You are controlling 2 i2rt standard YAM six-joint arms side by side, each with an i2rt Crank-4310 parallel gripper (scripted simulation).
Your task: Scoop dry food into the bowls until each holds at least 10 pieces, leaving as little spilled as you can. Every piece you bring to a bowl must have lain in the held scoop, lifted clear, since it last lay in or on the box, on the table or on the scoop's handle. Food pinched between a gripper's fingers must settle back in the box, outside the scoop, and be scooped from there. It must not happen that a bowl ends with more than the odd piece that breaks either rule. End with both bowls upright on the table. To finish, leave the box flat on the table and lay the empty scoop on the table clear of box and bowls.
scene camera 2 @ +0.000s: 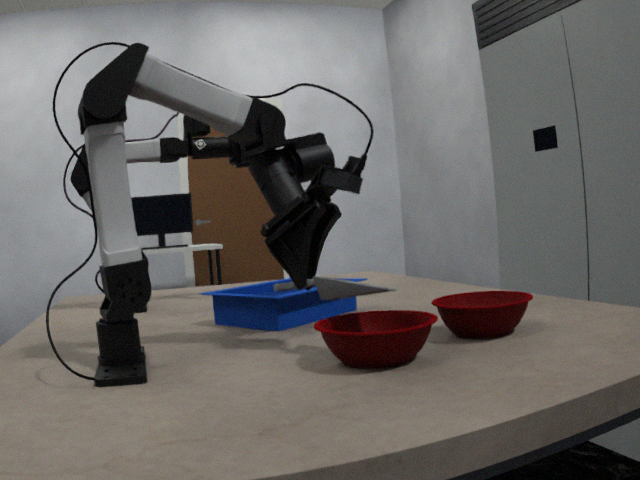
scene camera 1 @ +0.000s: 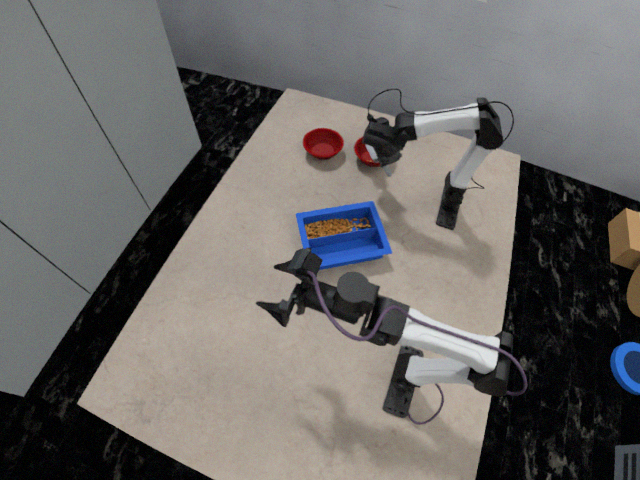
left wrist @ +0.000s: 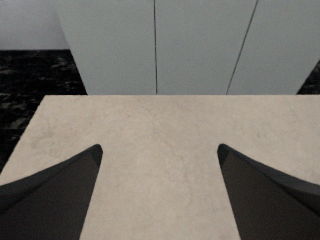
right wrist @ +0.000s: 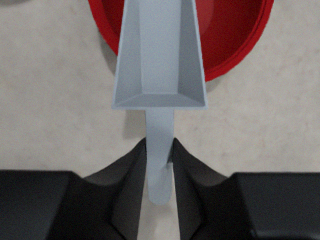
Labels:
A blue box shows in scene camera 2 and in scene camera 1; in the right wrist view it is out of frame. One and the same spot on the blue box: (scene camera 2: 264, 312) is (scene camera 1: 370, 218).

